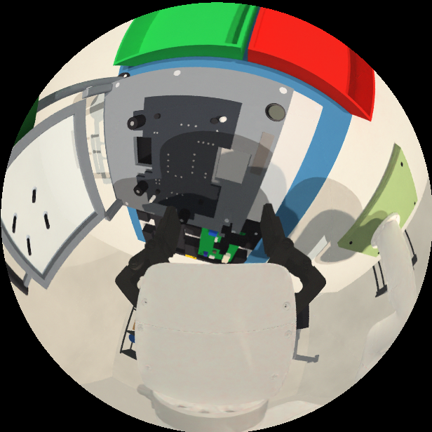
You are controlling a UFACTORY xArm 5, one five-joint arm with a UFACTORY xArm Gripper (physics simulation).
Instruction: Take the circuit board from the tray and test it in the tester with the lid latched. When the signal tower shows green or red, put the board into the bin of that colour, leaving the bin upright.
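The tester's grey top plate fills the middle left, with a dark bed carrying rows of small dots, black posts and a pale grey square. Its lid stands open at the left, a grey frame around a pale panel with several black pins. My gripper is open and empty over the tester's near edge. A green circuit board with small parts shows beyond and between the fingers among black parts; I cannot tell whether it is the task's board. The green bin and red bin adjoin at the top, partly cut off.
A blue border runs along the tester's far and right sides. A light green plate with dark holes lies at the right, partly behind a white curved cylinder. A grey bar runs behind the open lid. The signal tower cannot be made out.
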